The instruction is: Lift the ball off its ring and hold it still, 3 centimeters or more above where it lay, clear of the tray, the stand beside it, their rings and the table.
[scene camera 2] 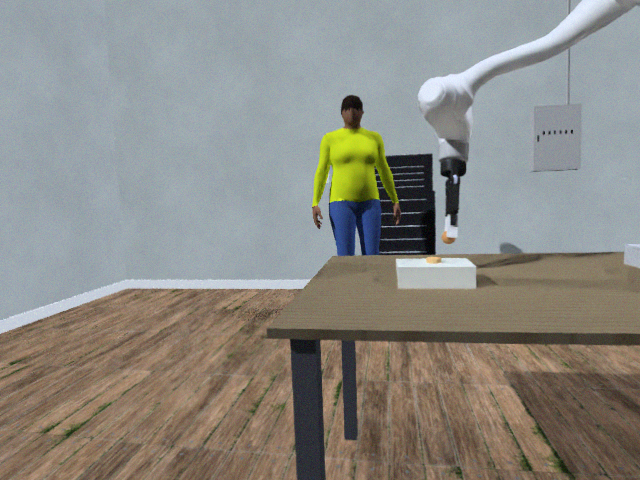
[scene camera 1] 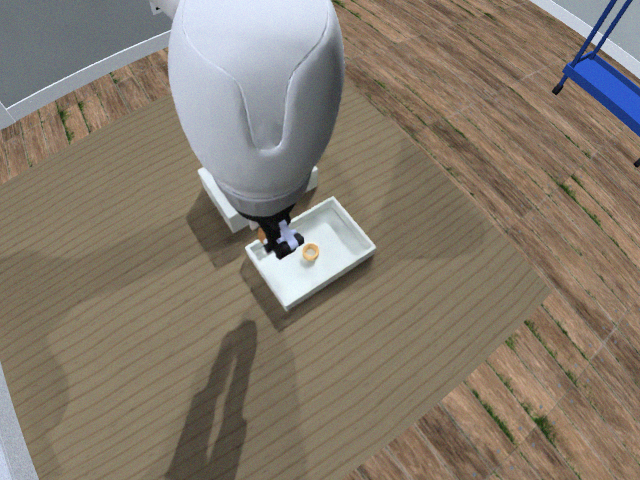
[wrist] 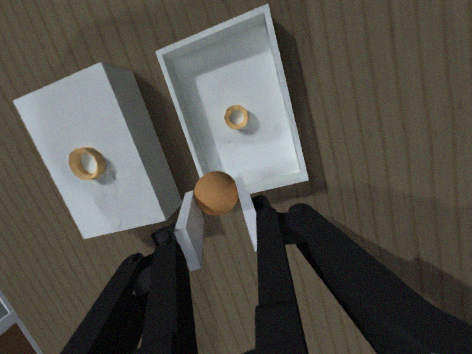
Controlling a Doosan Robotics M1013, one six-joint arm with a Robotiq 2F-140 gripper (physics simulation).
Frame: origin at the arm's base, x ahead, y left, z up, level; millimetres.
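Seen in the pictures: gripper, fingertip midpoint: (scene camera 2: 450, 238) (scene camera 1: 266, 236) (wrist: 218, 198).
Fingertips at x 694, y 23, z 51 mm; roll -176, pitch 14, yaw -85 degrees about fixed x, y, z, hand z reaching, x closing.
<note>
Offsets run from my fingertips to a thing's middle. "pt": to the spot under its first point. Level surfaces: height alone.
My gripper (scene camera 1: 264, 240) (scene camera 2: 450, 232) (wrist: 218, 198) is shut on the orange ball @[dx +6, dy +0, dz +3 mm] (scene camera 1: 261, 236) (scene camera 2: 448, 238) (wrist: 216, 193), with a pale pad on either side. The ball hangs in the air, well above the height of the stand top in scene camera 2, touching neither ring. The white tray @[dx +69, dy -18, dz -88 mm] (scene camera 1: 341, 232) (wrist: 270, 150) lies below; its small orange ring @[pt dx +55, dy -16, dz -88 mm] (scene camera 1: 303, 253) (wrist: 245, 117) is empty. The white stand (scene camera 1: 219, 198) (scene camera 2: 435, 274) (wrist: 120, 210) carries a larger empty ring @[pt dx +53, dy +180, dz -35 mm] (scene camera 2: 433, 259) (wrist: 75, 165). The arm hides much of the stand in scene camera 1.
The tray and stand rest side by side on the wooden table @[dz -102 mm] (scene camera 1: 155, 335) (scene camera 2: 361, 310) (wrist: 380, 110), with a gap between them. A person in yellow (scene camera 2: 354, 165) stands behind the table. A pale box (scene camera 2: 632, 255) shows at the right edge in scene camera 2.
</note>
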